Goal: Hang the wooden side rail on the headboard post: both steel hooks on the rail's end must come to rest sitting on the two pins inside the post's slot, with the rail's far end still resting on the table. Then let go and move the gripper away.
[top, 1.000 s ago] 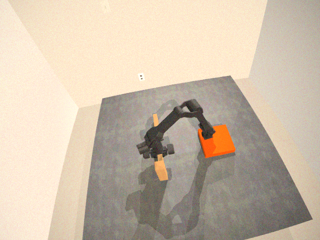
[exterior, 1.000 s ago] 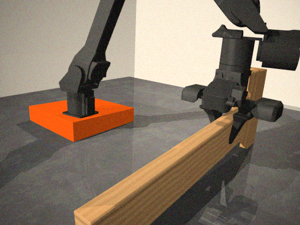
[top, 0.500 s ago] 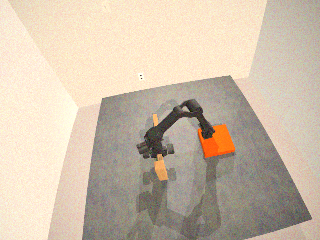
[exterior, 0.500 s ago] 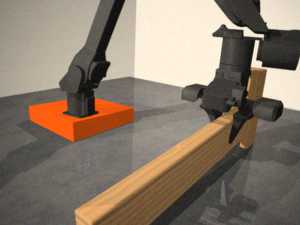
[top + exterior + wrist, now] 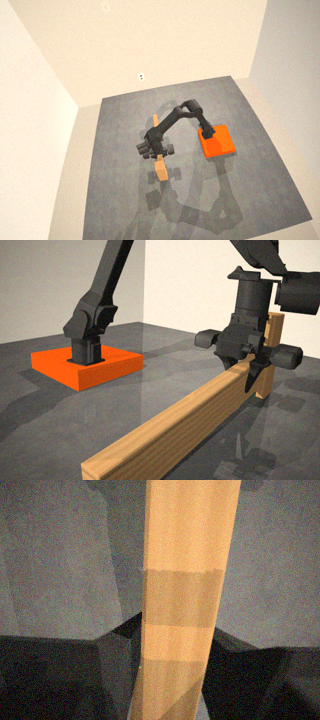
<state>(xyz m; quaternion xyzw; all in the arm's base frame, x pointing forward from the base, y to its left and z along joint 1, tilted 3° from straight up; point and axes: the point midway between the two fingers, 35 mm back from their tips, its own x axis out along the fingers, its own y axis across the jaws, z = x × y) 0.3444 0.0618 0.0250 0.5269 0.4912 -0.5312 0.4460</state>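
The headboard post is 10 mm ahead of my gripper tip, 110 mm to the left of it and 40 mm above it.
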